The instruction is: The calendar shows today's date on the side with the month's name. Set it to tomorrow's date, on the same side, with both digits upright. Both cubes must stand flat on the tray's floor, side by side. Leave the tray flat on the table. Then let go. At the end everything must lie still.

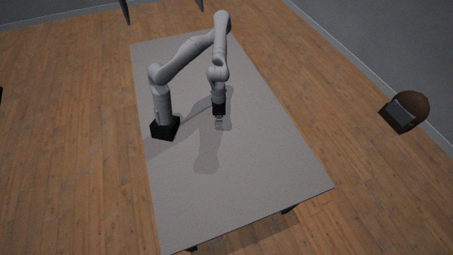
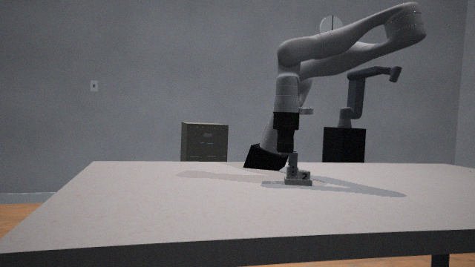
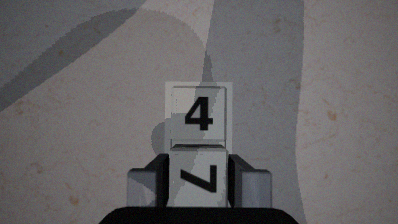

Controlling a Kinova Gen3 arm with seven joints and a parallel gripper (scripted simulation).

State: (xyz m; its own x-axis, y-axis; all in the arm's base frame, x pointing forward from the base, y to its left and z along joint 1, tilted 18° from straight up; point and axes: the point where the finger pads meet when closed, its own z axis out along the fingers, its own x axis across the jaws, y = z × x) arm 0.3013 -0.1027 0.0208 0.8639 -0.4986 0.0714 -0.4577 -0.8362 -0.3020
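Now: the calendar tray 1 cm ahead of my hand, 2 cm to the left of it and 4 cm below it. From my hand the other things lie so: digit cube: 1 cm below.
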